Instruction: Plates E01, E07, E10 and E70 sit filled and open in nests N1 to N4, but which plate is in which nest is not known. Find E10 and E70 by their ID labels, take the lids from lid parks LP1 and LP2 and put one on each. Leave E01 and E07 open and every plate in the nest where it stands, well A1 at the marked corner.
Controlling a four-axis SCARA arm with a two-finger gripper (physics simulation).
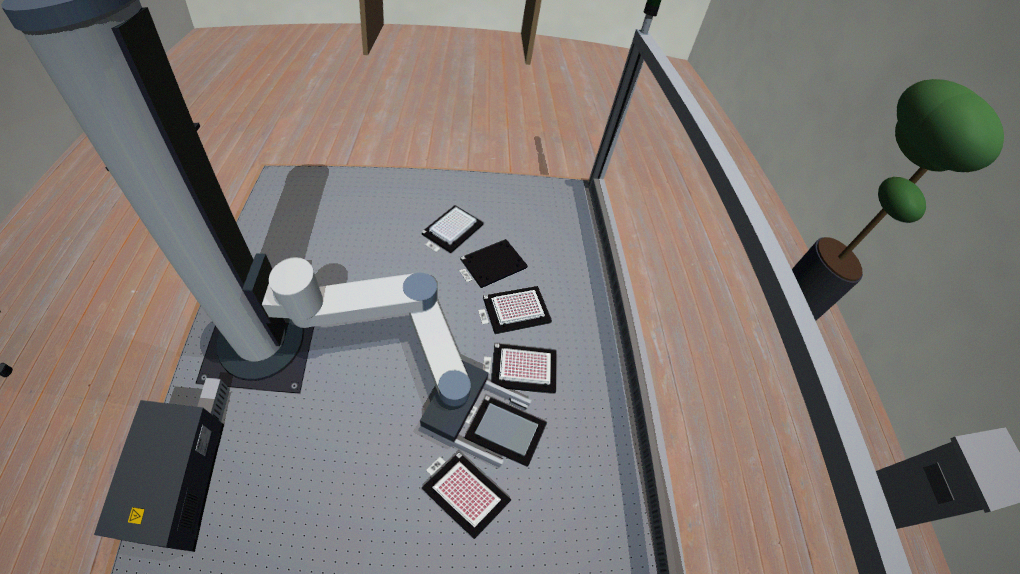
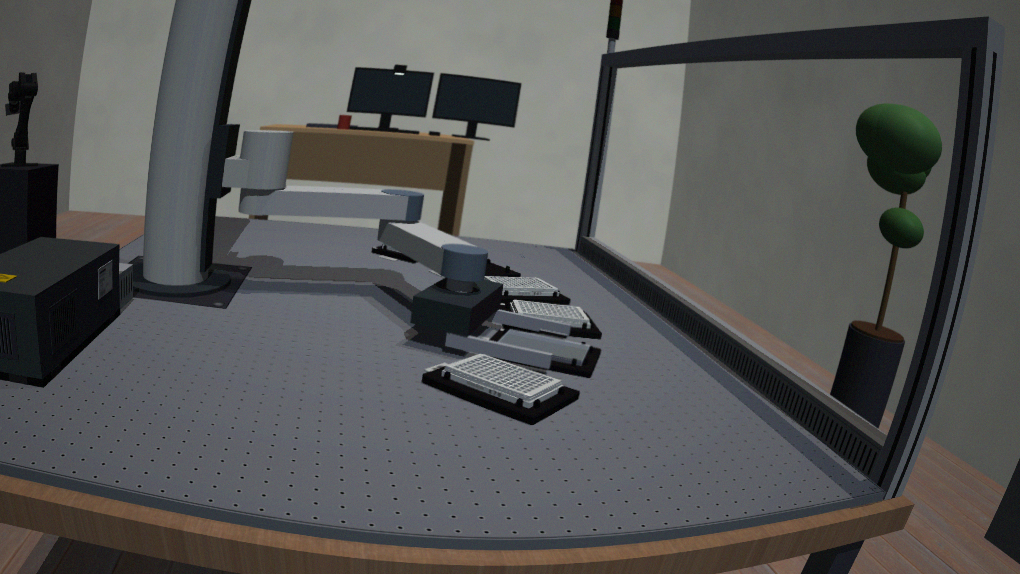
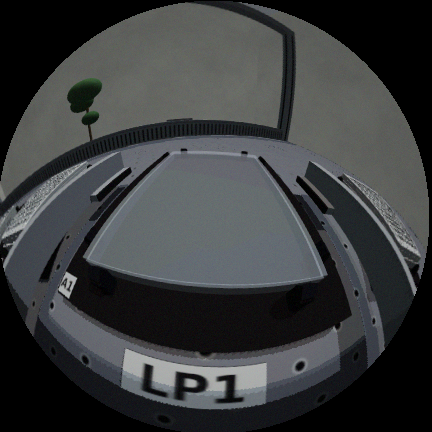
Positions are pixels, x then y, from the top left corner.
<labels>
clear lid: image 1; image 2; image 3 216, 222
plate: image 1 516, 365; image 2 575, 316; image 3 52, 185
same spot on lid park LP1: point(image 3: 206, 322) = point(image 2: 494, 339)
same spot on clear lid: point(image 2: 564, 351) = point(image 1: 517, 440)
</labels>
